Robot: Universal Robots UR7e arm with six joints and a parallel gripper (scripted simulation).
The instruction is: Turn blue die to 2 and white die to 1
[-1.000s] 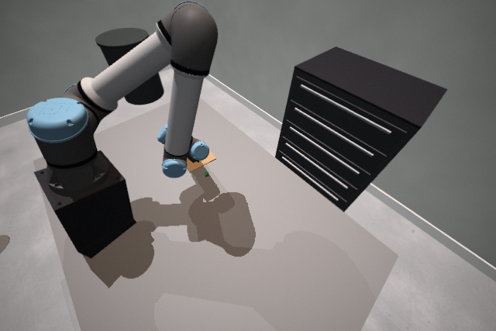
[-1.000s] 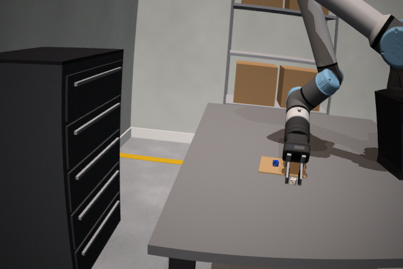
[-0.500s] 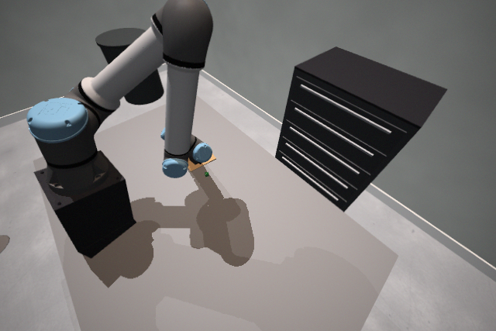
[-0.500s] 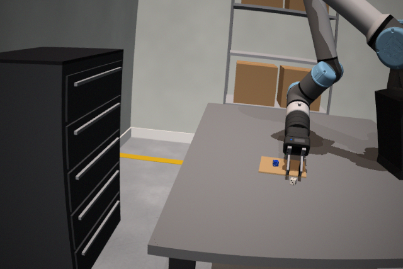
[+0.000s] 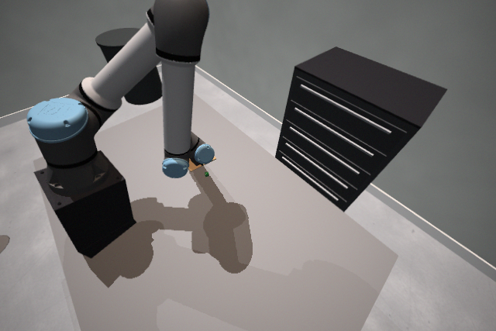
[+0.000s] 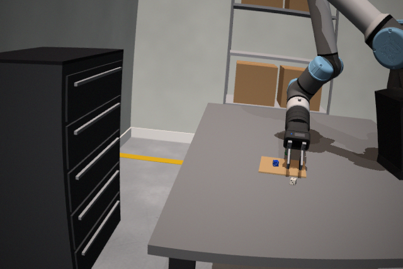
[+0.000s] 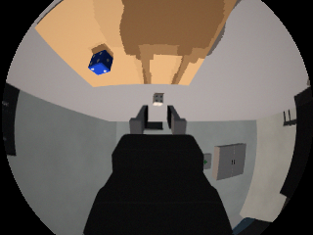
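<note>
Right now the white die is 50 mm to the left of my hand, 40 mm below it and 10 mm behind it. From my hand the other things lie so: orange mat (80 mm to the right, 40 mm below, 40 mm ahead); green die (210 mm to the right, 40 mm below, 30 mm ahead); blue die (70 mm to the right, 60 mm ahead, 30 mm below).
</note>
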